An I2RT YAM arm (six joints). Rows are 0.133 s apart.
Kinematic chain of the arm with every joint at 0, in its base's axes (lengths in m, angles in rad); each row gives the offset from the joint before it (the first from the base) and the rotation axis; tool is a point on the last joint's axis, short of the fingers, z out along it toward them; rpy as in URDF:
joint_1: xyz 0 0 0.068 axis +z
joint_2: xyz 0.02 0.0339 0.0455 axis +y
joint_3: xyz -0.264 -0.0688 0 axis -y
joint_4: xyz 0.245 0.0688 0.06 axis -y
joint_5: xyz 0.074 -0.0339 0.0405 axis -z
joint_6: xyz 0.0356 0 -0.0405 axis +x
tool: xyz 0 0 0 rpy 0 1.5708 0
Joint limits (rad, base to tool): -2.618..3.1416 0..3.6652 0..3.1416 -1.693..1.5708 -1.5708..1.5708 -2.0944..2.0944
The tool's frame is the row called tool.
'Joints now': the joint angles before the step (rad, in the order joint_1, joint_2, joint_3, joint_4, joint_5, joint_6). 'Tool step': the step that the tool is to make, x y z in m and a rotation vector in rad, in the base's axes. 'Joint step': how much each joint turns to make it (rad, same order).
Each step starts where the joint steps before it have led.
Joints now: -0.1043, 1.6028, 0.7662, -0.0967, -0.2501, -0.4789
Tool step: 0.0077, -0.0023, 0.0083, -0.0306, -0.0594, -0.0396
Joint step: 0.0001, -0.0025, 0.0170, 0.0465, 0.0437, 0.0165
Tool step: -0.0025, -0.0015, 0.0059, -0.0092, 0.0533, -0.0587
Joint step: -0.0002, -0.0166, 0.0262, -0.0882, 0.0482, 0.0368
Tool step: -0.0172, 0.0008, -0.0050, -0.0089, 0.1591, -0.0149
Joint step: 0.0001, -0.0208, -0.0001, -0.1782, 0.0295, -0.0013
